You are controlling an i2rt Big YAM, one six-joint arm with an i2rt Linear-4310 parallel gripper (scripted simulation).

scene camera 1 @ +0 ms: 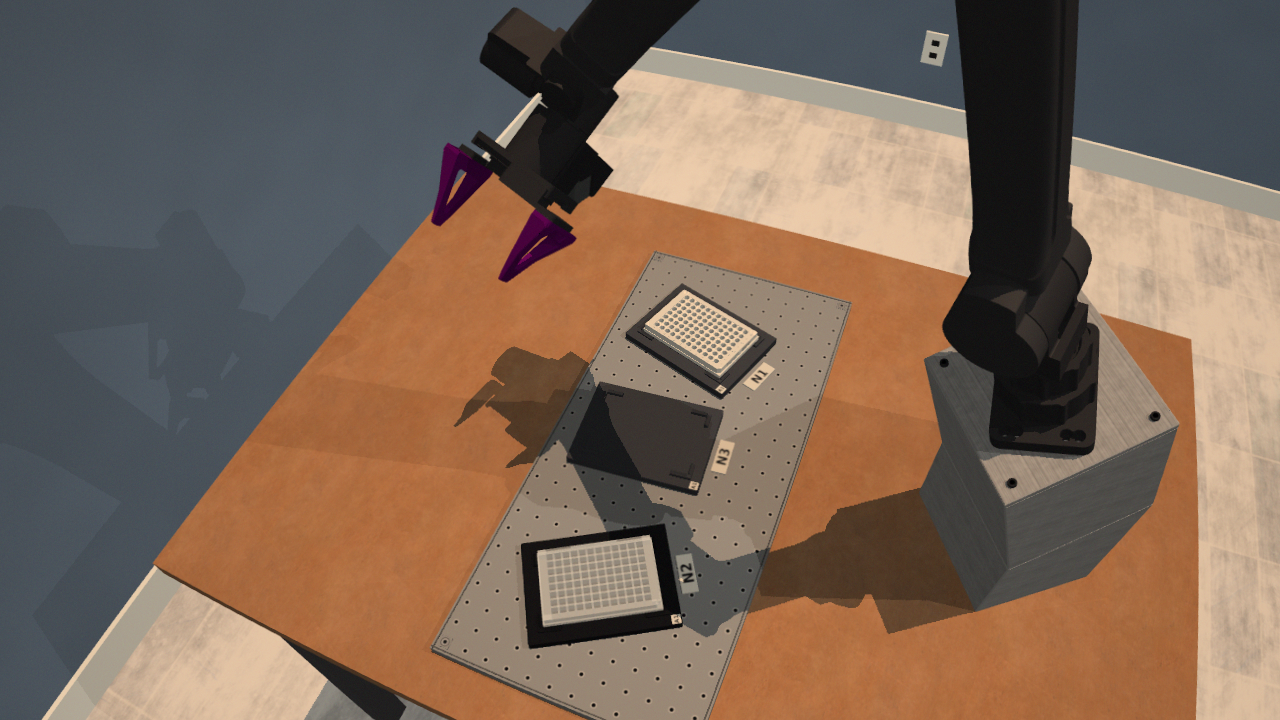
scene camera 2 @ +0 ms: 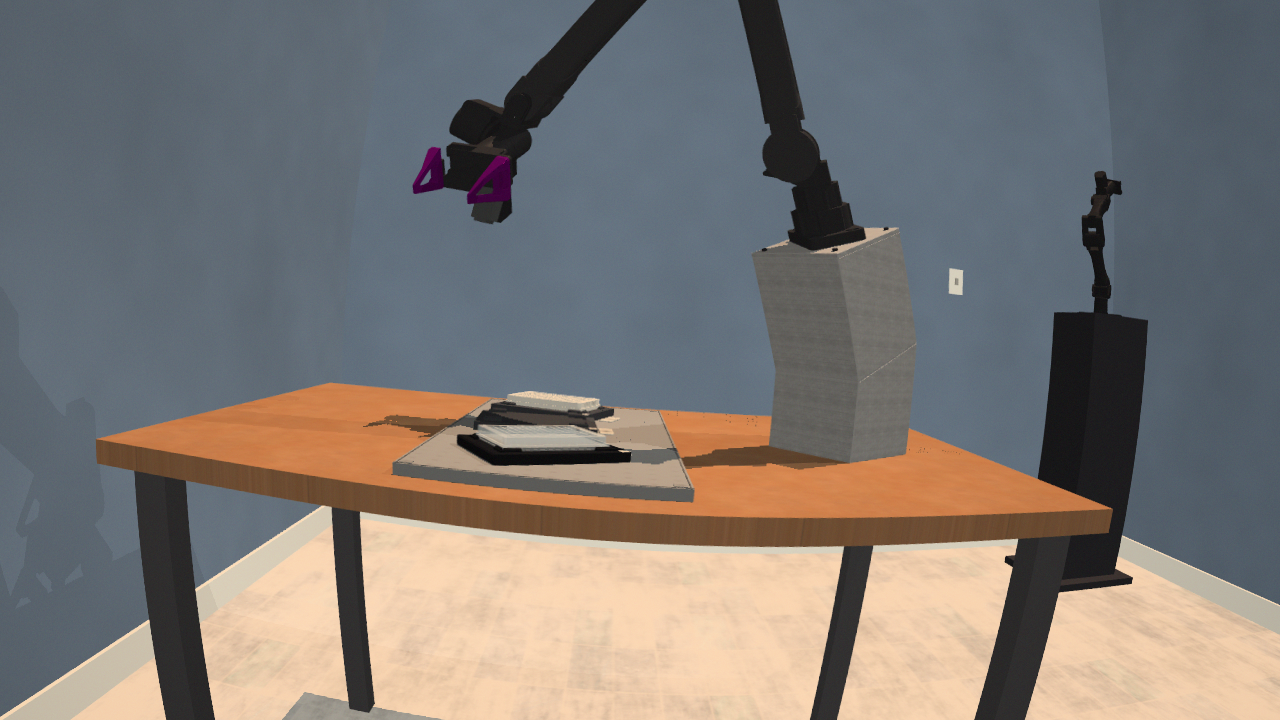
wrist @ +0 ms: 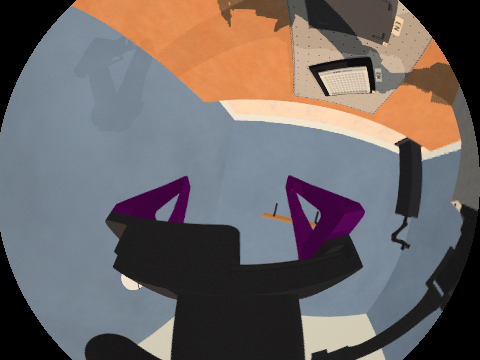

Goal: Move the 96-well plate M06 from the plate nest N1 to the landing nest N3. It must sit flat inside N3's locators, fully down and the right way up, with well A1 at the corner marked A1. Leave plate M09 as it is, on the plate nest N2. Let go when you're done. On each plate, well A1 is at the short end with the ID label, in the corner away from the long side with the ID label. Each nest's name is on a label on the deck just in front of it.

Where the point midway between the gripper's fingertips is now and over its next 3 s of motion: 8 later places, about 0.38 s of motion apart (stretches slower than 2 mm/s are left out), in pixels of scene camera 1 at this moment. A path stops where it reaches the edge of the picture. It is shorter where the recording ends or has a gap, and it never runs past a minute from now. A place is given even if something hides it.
My gripper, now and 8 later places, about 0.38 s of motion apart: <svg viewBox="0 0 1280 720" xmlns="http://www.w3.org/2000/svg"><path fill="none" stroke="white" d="M467 251L488 254L518 261L551 268L583 274L615 278L656 285L687 289L702 293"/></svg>
